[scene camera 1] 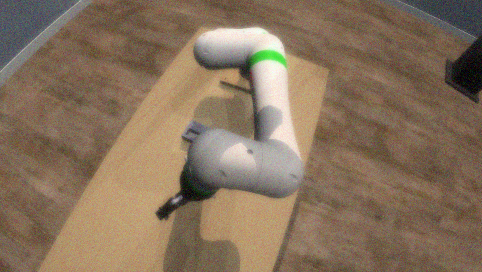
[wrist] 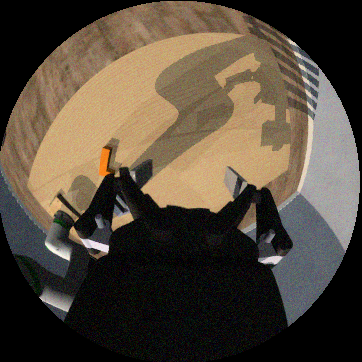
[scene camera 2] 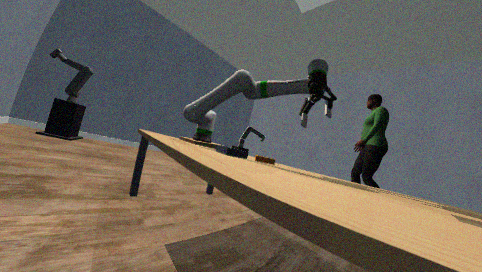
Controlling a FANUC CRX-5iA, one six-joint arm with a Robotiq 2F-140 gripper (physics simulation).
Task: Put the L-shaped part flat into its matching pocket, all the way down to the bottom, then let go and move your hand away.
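Frame: origin at the arm's base, x ahead, y left, z up, level; millimetres.
Seen in the pictures: gripper, fingertip midpoint: (wrist: 188, 170) (scene camera 2: 314, 121); arm's base, origin of the base link: (wrist: 65, 217) (scene camera 2: 202, 141).
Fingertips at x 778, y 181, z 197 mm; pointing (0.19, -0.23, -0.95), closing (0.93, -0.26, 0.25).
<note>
Pixels of each thing's top centre, then the offset from my fingertips to it. Level surfaces: height alone.
- orange L-shaped part, middle of its top: (wrist: 106, 163) (scene camera 2: 265, 157) 198 mm down, 251 mm back, 6 mm left
- blue-grey block, middle of its top: (scene camera 1: 200, 133) (wrist: 115, 204) (scene camera 2: 233, 148) 191 mm down, 314 mm back, 173 mm right
- wooden table, its level: 228 mm down
The orange L-shaped part (scene camera 2: 264, 159) (wrist: 105, 161) lies on the table, apart from the block; in the wrist view it is left of the fingers, its lower end close to the left finger linkage. It does not show in scene camera 1. The blue-grey block (scene camera 1: 191, 132) (scene camera 2: 238, 153) (wrist: 120, 206) stands on the table, partly hidden by the arm in scene camera 1 and by the left finger in the wrist view. A recess shows in scene camera 1; its shape is unclear. My gripper (scene camera 1: 163, 213) (scene camera 2: 316, 118) (wrist: 188, 170) is open and empty, high above the table.
The wooden table (scene camera 1: 125, 175) (scene camera 2: 300, 195) (wrist: 125, 90) carries the arm's base and a thin dark bar (scene camera 1: 235, 87) (wrist: 68, 204) near it. A person in green (scene camera 2: 375, 130) stands beyond the table. Another robot on a black pedestal (scene camera 2: 65, 119) stands on the floor.
</note>
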